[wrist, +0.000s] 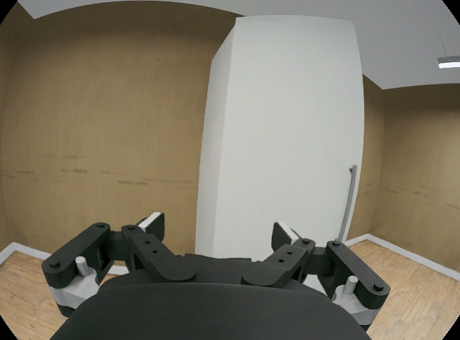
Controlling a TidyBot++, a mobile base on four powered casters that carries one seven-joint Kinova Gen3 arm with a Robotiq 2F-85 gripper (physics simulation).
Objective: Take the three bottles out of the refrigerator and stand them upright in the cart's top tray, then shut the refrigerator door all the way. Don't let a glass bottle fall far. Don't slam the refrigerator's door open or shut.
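Observation:
The white refrigerator (pixel 290 125) stands upright a little right of the middle of the wrist view, with its front and a strip of its left side showing. Its door looks closed against the body. A long grey vertical handle (pixel 348 202) is at the right edge of the door front. My gripper (pixel 218 230) is open and empty at the bottom of the view, apart from the refrigerator and to the left of the handle. The three bottles and the cart do not show in this view.
A tan wall (pixel 105 125) runs behind the refrigerator on the left, and another wall (pixel 420 160) is at the right. Wooden floor (pixel 405 295) with a white baseboard shows at the lower right and lower left. A ceiling lamp (pixel 449 63) hangs at the upper right.

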